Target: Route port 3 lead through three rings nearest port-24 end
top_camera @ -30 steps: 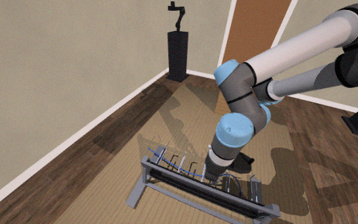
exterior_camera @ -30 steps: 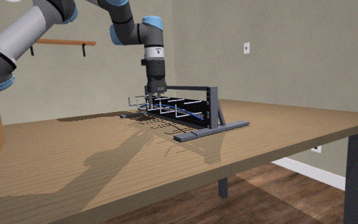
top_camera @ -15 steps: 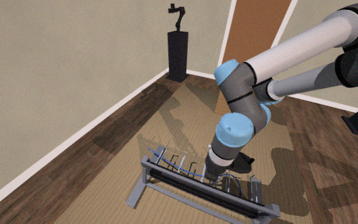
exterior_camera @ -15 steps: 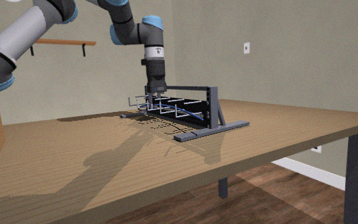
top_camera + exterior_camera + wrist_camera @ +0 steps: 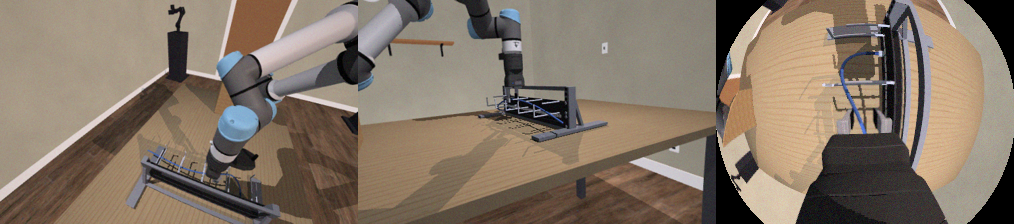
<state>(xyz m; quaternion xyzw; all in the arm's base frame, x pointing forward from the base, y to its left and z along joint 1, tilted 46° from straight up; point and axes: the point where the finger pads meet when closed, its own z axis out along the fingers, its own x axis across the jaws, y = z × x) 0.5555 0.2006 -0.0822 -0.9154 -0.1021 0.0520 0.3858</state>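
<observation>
The grey rack lies 7 cm ahead of my hand, 4 cm to the right of it and 3 cm below it.
</observation>
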